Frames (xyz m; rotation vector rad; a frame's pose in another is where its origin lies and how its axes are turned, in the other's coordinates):
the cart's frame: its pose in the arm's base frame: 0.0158 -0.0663 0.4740 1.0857 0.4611 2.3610
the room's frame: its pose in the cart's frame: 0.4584 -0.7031 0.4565 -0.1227 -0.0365 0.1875
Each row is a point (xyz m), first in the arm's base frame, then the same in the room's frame.
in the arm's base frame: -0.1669 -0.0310 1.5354
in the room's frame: 0.5386 1.1534 0.2015
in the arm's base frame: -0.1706 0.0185 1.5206
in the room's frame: 0.5503 1.1049 0.1876
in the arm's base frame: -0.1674 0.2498 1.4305
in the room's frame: 0.5784 0.8664 0.1247
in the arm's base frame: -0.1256 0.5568 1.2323
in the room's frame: 0.5384 0.5165 0.0188
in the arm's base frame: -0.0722 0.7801 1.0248
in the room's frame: 0.4513 0.2371 -0.0819
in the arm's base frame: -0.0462 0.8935 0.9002
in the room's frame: 0.3943 0.0900 -0.1464
